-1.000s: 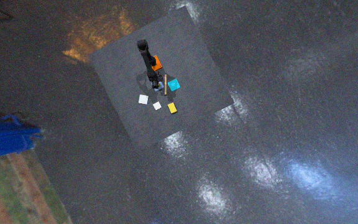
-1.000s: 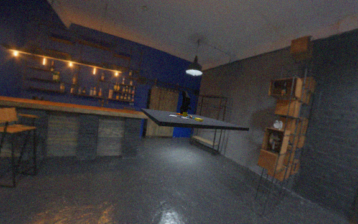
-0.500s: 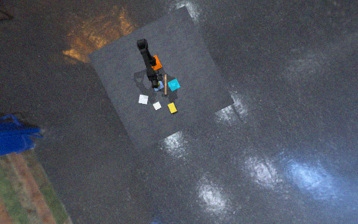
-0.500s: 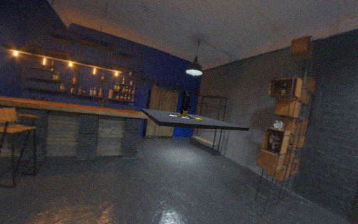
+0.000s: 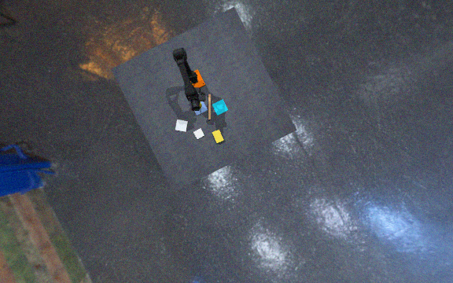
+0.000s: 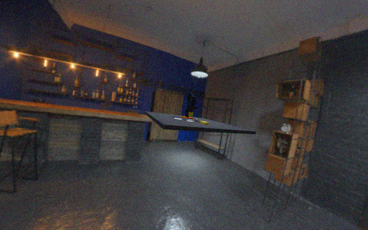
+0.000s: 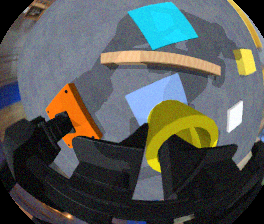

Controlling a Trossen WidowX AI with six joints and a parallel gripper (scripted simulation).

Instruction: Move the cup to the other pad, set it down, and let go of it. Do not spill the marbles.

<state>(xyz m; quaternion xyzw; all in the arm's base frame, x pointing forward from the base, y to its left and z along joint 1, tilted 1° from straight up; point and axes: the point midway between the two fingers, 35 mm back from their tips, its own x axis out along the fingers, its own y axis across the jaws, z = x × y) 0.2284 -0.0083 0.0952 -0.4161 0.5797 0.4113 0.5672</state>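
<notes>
Right now the wooden stick is 80 mm to the left of my gripper tip, 80 mm below it and 50 mm ahead of it. From my gripper tip the other things lie so: yellow cup: 20 mm ahead, 10 mm to the right; light blue pad: 90 mm below, 30 mm ahead, 10 mm to the right.
</notes>
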